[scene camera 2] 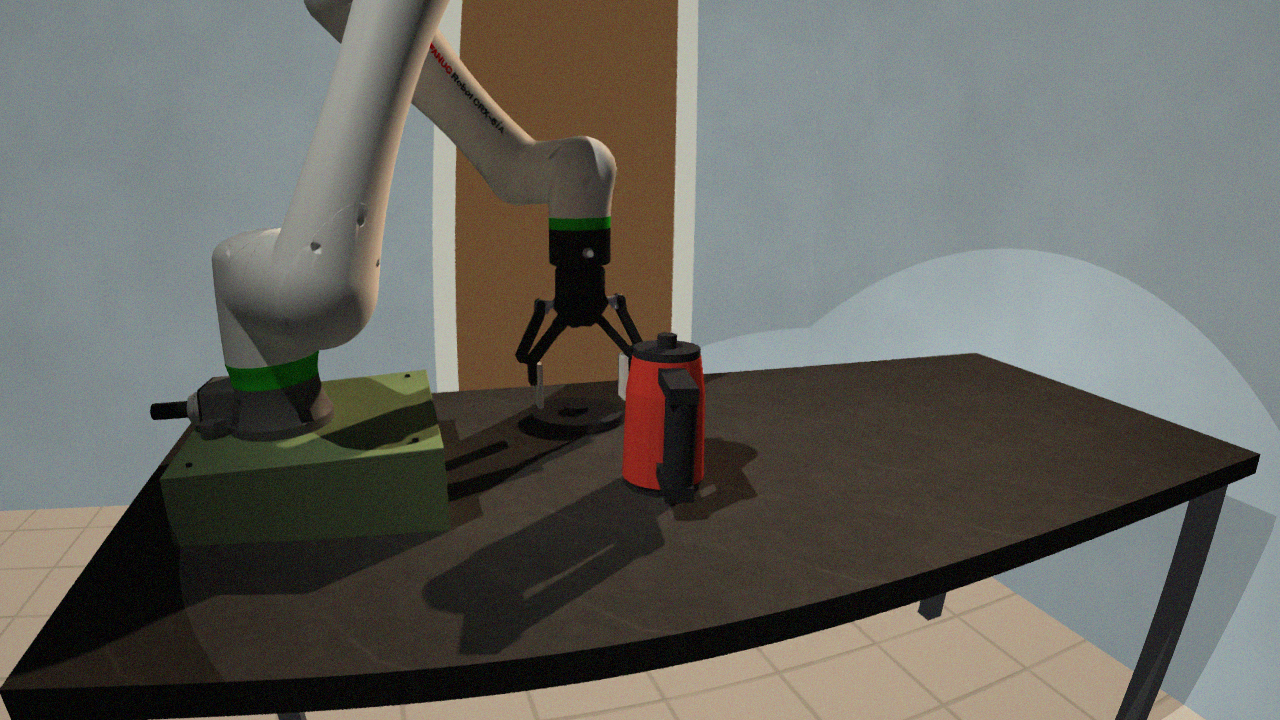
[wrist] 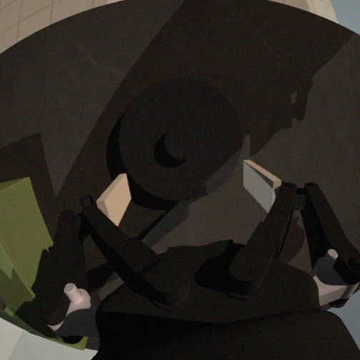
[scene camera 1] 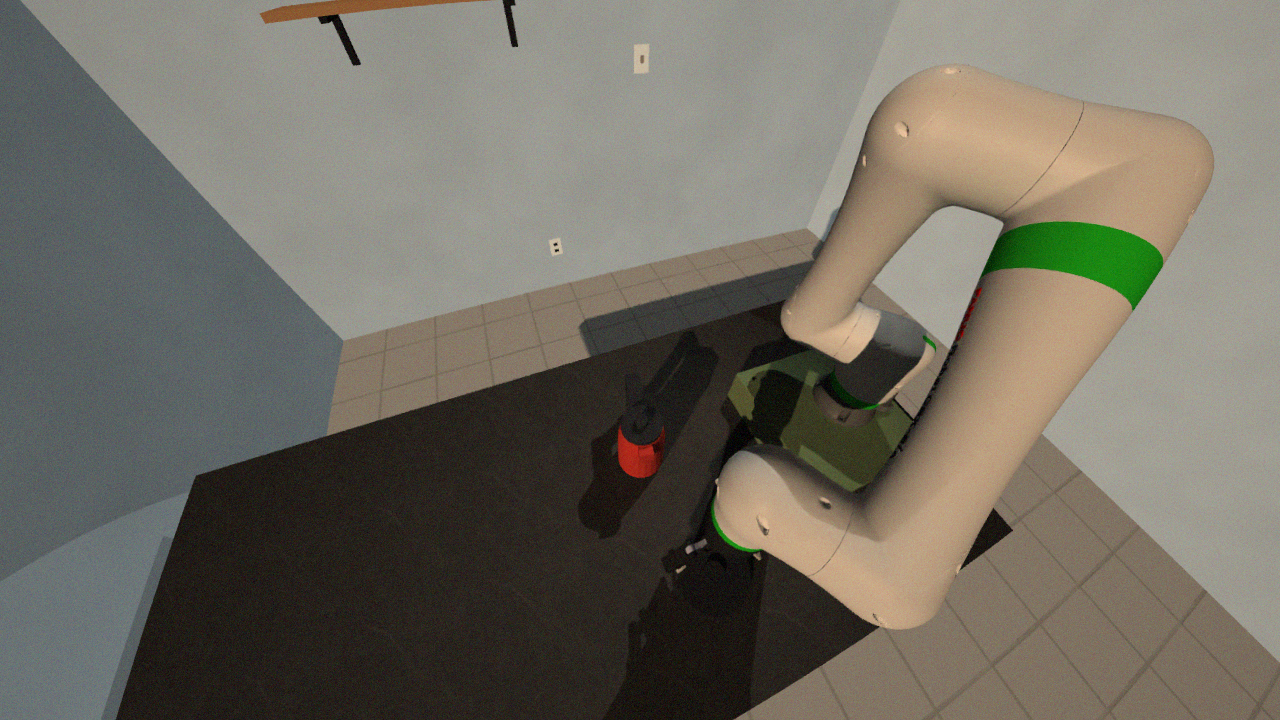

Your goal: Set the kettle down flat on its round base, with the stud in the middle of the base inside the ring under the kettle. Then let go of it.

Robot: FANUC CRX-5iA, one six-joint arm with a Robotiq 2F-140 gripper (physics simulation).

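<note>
The red kettle (scene camera 1: 640, 456) (scene camera 2: 642, 429) with a black lid and black handle stands upright on the table, apart from the round base; its handle faces scene camera 2. The ring under it is hidden. The black round base (scene camera 2: 556, 426) (wrist: 215, 110) lies flat on the table. Its stud (wrist: 179, 143) shows as a small raised round in the middle. My gripper (scene camera 2: 581, 386) (wrist: 186, 179) points down above the base, open and empty, with its pads wide apart. In scene camera 2 the kettle stands nearer the camera and partly covers the right finger. The kettle does not show in the wrist view.
The arm stands on a green block (scene camera 1: 832, 438) (scene camera 2: 308, 501) (wrist: 25, 225) at one end of the dark table (scene camera 1: 402, 537) (scene camera 2: 895, 447). Shadows of the arm and kettle fall across the top. A wall shelf (scene camera 1: 393, 8) hangs on the wall behind.
</note>
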